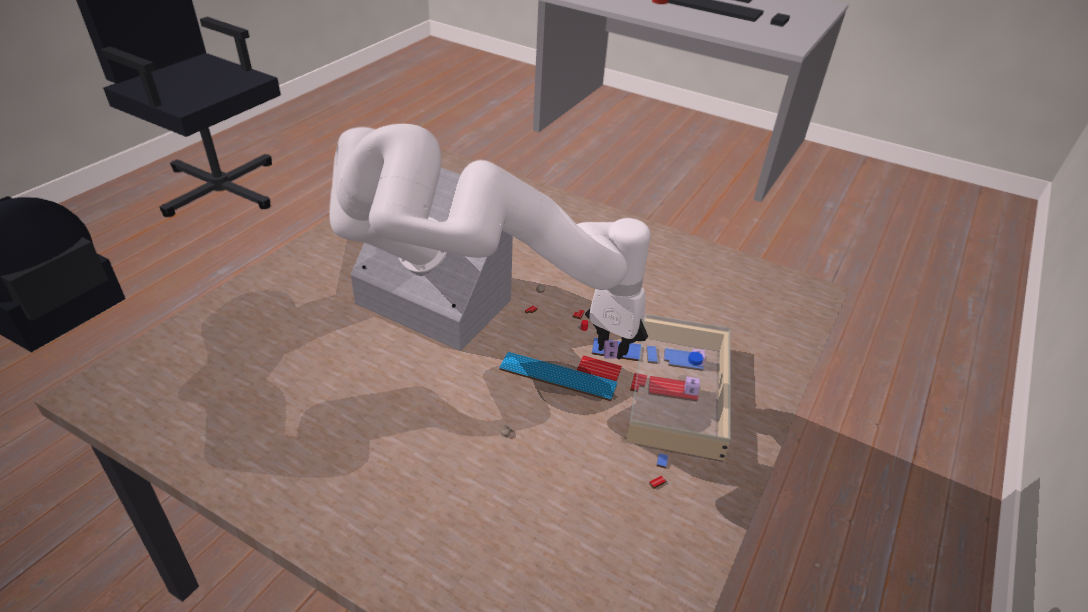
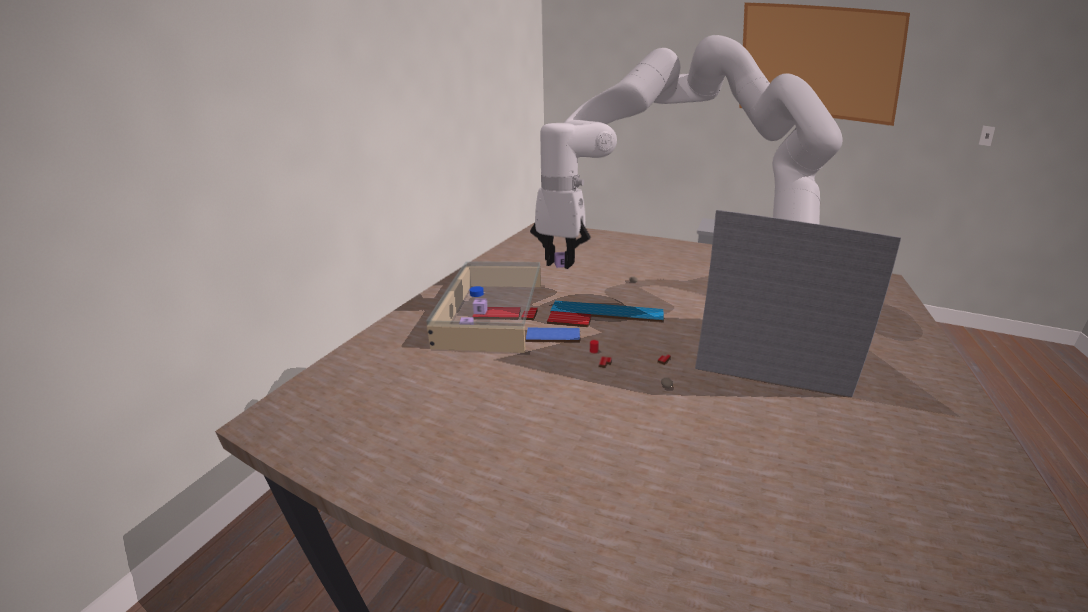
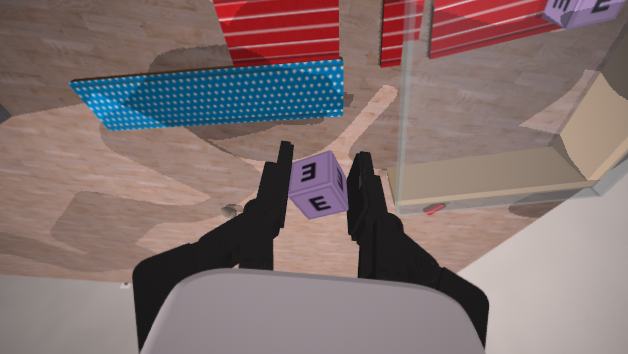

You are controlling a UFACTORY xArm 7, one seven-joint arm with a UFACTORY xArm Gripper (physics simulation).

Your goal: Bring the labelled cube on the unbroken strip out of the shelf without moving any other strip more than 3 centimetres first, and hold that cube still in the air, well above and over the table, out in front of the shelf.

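My gripper [image 1: 613, 353] [image 2: 559, 263] [image 3: 321, 164] is shut on a purple cube [image 1: 611, 349] [image 2: 561, 260] [image 3: 319, 186] marked E. It holds the cube in the air, over the table in front of the shelf's open side. The unbroken blue dotted strip [image 1: 559, 375] [image 2: 608, 310] [image 3: 230, 95] lies on the table outside the shelf [image 1: 673, 442] [image 2: 475, 338] [image 3: 485, 175], touching a striped red piece [image 1: 599, 368] [image 3: 285, 32]. The red strip is in separate pieces; its far piece [image 1: 668, 387] bears another purple cube [image 1: 691, 385] [image 2: 480, 306] inside the shelf. Blue pieces [image 1: 652, 354] lie alongside.
The shelf has low wooden walls and a transparent top. A blue round object [image 1: 695, 357] [image 2: 476, 291] shows at the shelf. A red cylinder [image 1: 584, 325] [image 2: 594, 346], small red scraps [image 1: 658, 481] [image 2: 664, 358], a blue scrap [image 1: 661, 460] and pebbles [image 1: 506, 431] [image 2: 667, 382] lie on the table.
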